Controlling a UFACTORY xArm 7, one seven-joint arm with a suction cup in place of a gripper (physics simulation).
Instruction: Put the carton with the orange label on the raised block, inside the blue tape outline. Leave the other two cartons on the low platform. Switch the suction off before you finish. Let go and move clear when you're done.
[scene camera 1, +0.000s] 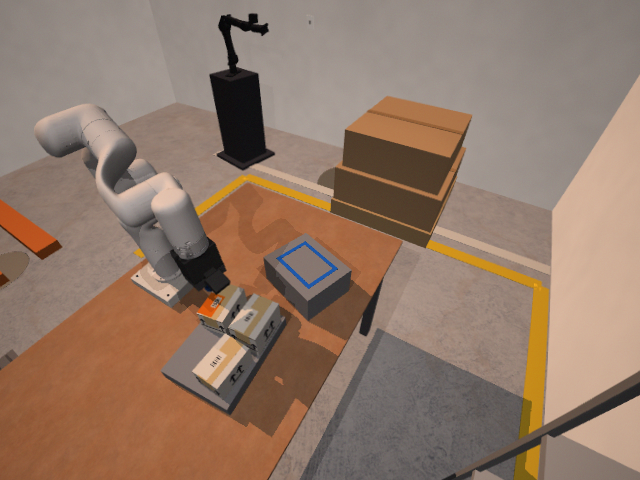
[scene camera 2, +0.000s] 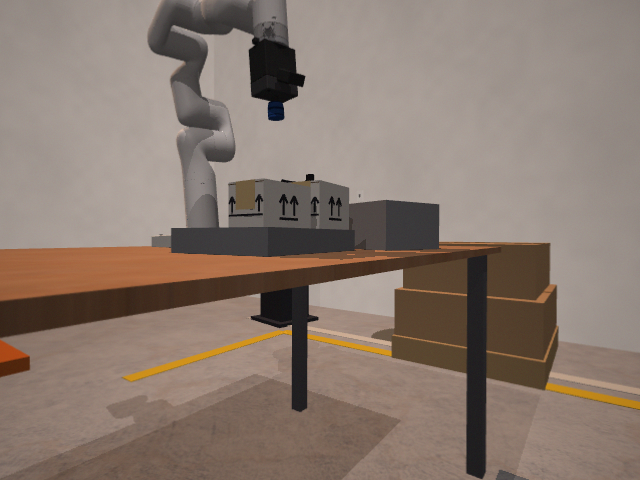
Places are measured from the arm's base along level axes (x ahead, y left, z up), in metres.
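Where they show: hand at its tool point: (scene camera 2: 276, 118); arm's base at its link origin: (scene camera 1: 169, 268).
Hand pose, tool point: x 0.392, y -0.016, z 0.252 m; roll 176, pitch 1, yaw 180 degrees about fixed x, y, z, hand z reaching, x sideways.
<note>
Each offset is from my tool point to the top centre of the thing. "*": to the spot under its first point. Level surfaces: height alone.
The carton with the orange label @(dx -0.063, dy +0.036, dz -0.163 m) (scene camera 1: 210, 305) sits on the low platform (scene camera 1: 181, 359) (scene camera 2: 219, 241), at its end nearer the robot base; it is hidden in scene camera 2. A second carton @(dx +0.064, dy +0.066, dz -0.148 m) (scene camera 1: 256, 319) (scene camera 2: 333, 205) stands close beside it, and a third carton @(dx +0.094, dy -0.081, dz -0.164 m) (scene camera 1: 222, 363) (scene camera 2: 284, 202) stands apart at the platform's other end. My suction cup (scene camera 1: 208, 287) (scene camera 2: 276, 111) is empty and hangs well above the cartons, with a gap below it. The raised block @(dx +0.024, dy +0.337, dz -0.174 m) (scene camera 1: 330, 293) (scene camera 2: 409, 225) has a blue tape outline @(* dx +0.098, dy +0.270, dz -0.173 m) (scene camera 1: 309, 285) on its top, with nothing inside.
The platform and block stand on a brown table @(dz -0.294 m) (scene camera 1: 93, 392) (scene camera 2: 103, 268), the block near its far right edge. A stack of large brown boxes (scene camera 1: 395, 160) (scene camera 2: 473, 320) stands on the floor beyond the table. A black pedestal (scene camera 1: 239, 116) with a small black arm stands behind.
</note>
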